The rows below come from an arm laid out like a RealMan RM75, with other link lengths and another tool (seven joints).
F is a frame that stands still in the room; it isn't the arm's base.
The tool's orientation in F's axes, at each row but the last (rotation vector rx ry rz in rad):
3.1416 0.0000 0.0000
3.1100 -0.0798 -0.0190
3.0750 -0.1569 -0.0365
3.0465 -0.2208 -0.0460
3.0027 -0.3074 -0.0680
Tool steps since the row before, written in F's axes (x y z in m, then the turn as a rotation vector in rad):
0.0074 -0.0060 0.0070 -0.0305 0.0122 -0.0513
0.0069 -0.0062 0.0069 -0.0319 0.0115 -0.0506
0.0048 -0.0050 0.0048 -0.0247 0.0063 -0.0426
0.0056 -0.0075 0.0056 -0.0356 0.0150 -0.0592
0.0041 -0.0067 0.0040 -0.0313 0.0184 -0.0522
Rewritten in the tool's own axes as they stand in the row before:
0.0074 0.0060 -0.0070 -0.0305 -0.0122 0.0513
0.0071 0.0060 -0.0068 -0.0319 -0.0114 0.0506
0.0052 0.0048 -0.0046 -0.0243 -0.0065 0.0428
0.0065 0.0071 -0.0051 -0.0360 -0.0150 0.0590
0.0053 0.0062 -0.0034 -0.0327 -0.0182 0.0514

